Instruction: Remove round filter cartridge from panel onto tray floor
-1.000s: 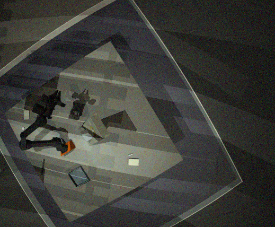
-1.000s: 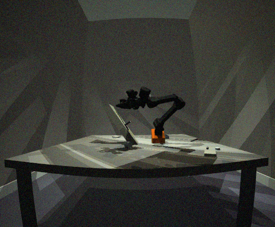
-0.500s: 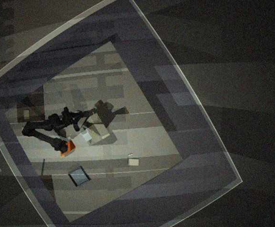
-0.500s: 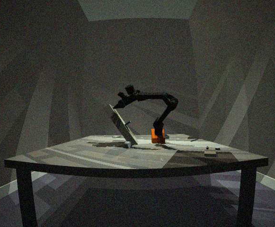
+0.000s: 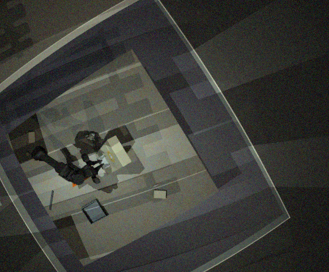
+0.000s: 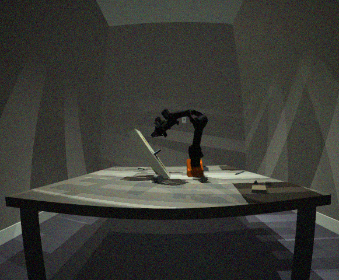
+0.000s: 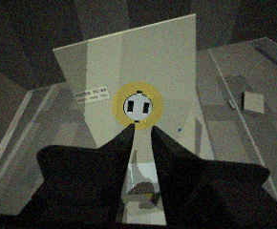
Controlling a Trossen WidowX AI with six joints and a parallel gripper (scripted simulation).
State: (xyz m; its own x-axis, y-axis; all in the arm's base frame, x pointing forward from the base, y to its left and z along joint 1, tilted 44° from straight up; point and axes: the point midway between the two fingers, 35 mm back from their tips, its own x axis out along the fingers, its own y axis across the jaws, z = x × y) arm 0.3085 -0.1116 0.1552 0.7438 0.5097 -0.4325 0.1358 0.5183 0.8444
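The round filter cartridge lies 60 mm ahead of my gripper tip, 10 mm to the left of it and 40 mm below it. The rest, counted from my gripper tip: service panel (20 mm ahead, 10 mm to the left, 120 mm below); tray (350 mm behind, 320 mm to the right, 280 mm below).
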